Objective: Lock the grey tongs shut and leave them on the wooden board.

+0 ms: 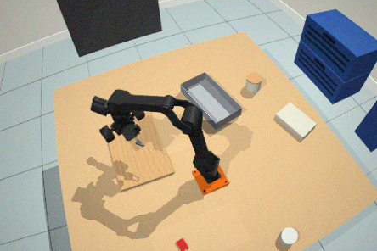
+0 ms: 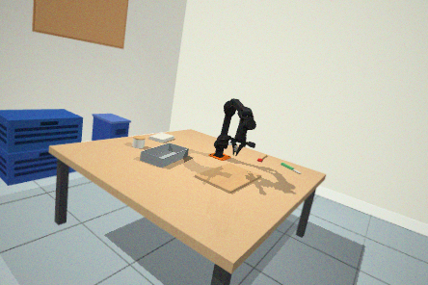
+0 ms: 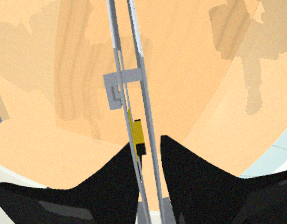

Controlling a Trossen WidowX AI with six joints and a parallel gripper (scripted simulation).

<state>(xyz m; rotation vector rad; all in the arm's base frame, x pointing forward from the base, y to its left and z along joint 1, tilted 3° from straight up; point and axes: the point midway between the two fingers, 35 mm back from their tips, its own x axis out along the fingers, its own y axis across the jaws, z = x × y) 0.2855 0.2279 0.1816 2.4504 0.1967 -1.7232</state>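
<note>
Right now the yellow lock piece is 30 mm behind my gripper tip, 10 mm to the right of it and 30 mm above it. Round my gripper tip: grey roasting tin (40 mm ahead, 440 mm to the right, 110 mm below); then wooden board (20 mm behind, 10 mm to the right, 130 mm below); then green screwdriver (520 mm behind, 250 mm to the left, 130 mm below).
</note>
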